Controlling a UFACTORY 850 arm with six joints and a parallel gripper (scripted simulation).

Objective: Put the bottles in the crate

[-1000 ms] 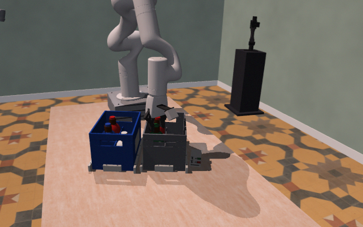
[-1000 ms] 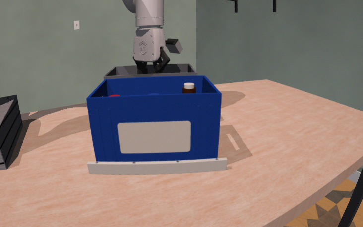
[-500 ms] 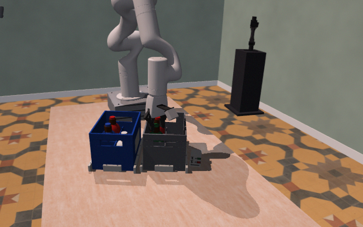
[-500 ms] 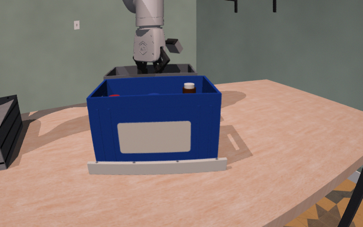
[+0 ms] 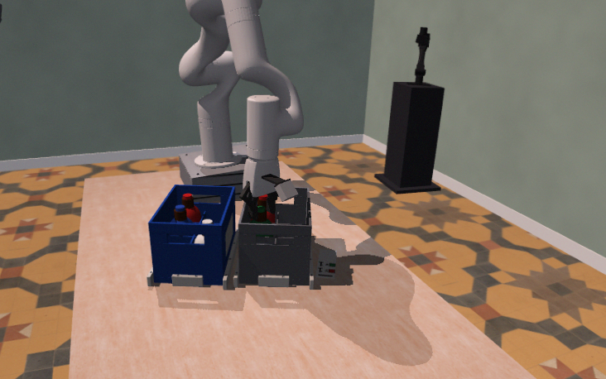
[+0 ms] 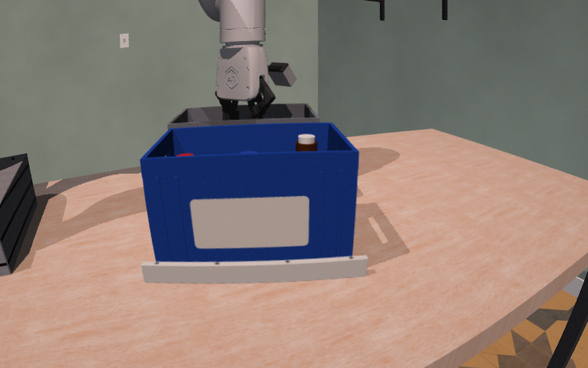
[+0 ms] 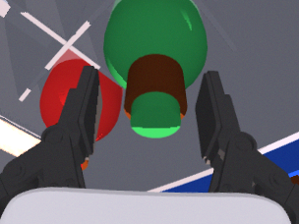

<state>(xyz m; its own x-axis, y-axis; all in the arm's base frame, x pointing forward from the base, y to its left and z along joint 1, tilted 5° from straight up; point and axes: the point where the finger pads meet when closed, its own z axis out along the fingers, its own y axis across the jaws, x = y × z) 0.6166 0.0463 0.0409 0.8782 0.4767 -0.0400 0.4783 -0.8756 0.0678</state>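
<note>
My gripper is now 7 cm above the green bottle. From my hand the other things lie so: grey crate: 1 cm ahead, 4 cm to the left, 7 cm below; then white-cap bottle: 6 cm ahead, 16 cm to the right, 7 cm below; then red-label bottle: 9 cm behind, 2 cm to the left, 7 cm below.
</note>
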